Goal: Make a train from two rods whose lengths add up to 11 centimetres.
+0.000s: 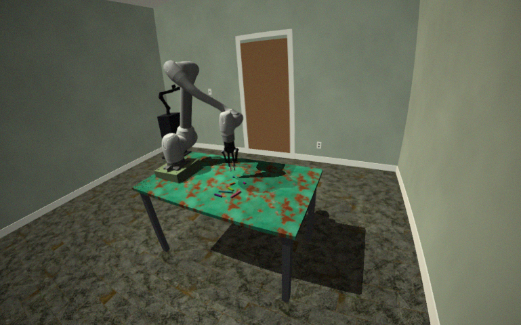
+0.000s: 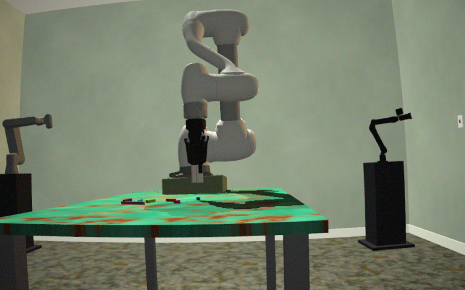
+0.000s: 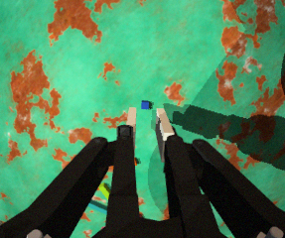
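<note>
Right now the small blue rod is 90 mm below my hand. Round my hand: lime rod: 160 mm to the right, 90 mm below, 60 mm ahead; then orange rod: 90 mm to the right, 90 mm below, 40 mm ahead; then magenta rod: 120 mm ahead, 90 mm below, 60 mm to the right.
</note>
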